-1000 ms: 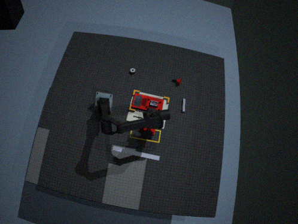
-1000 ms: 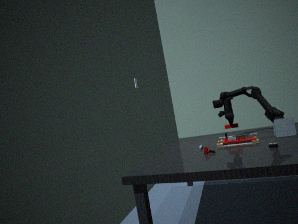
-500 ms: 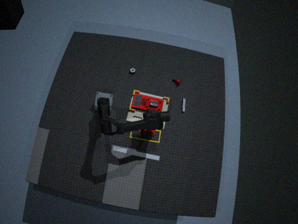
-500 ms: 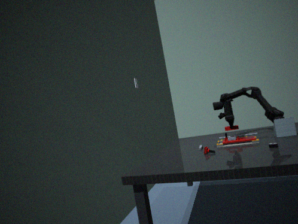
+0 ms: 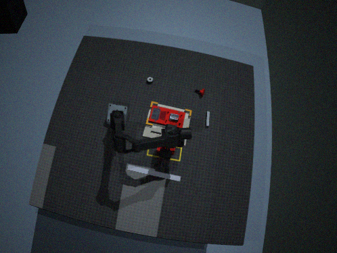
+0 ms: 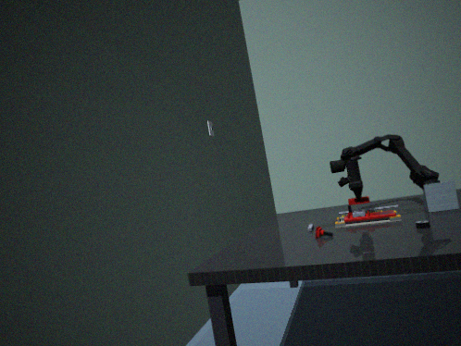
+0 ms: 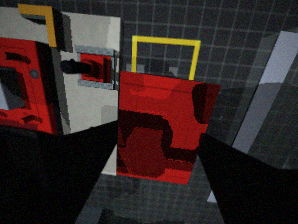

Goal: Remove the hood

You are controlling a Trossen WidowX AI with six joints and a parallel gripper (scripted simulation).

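My gripper tip is 140 mm to the left of the long pale strip, 70 mm above it and 50 mm past it. Round my gripper tip: grey ring (460 mm to the left, 130 mm behind, 60 mm below); red hood (right at my gripper tip).
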